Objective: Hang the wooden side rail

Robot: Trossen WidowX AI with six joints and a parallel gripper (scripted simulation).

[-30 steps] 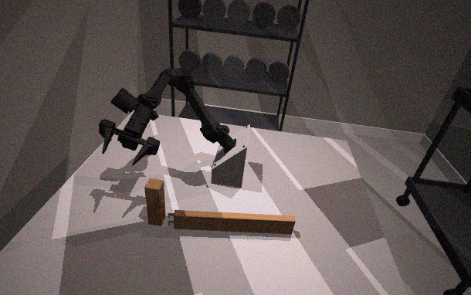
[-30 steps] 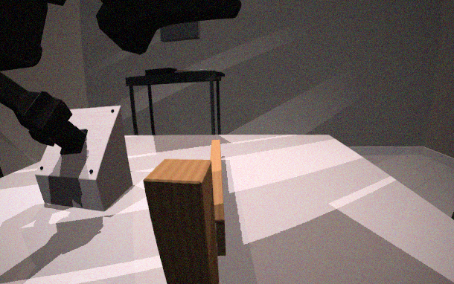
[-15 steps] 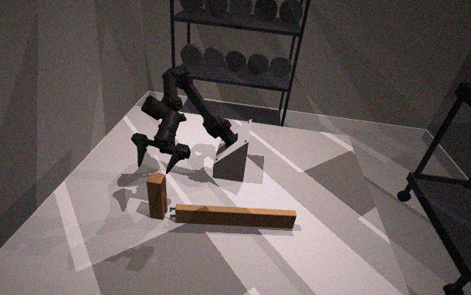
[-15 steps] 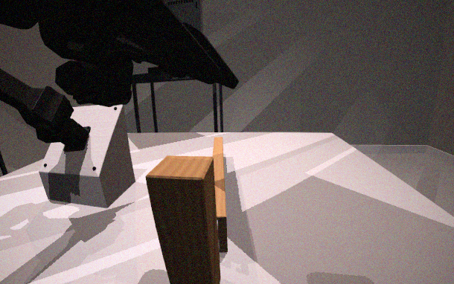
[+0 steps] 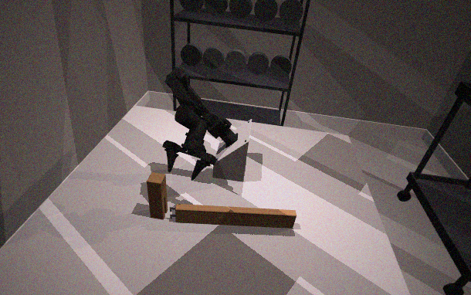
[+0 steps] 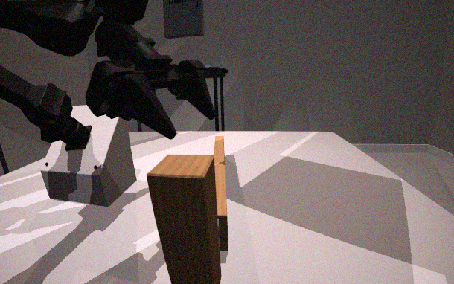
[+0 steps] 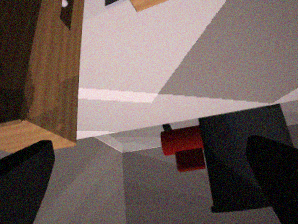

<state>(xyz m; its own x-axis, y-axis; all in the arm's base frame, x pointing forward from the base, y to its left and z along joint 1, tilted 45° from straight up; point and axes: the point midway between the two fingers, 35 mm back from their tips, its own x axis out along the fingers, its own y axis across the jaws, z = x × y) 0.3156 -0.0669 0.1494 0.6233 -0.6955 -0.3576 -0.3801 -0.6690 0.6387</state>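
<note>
Now: the headboard post 80 mm to the right of my gripper tip and 120 mm below it.
</note>
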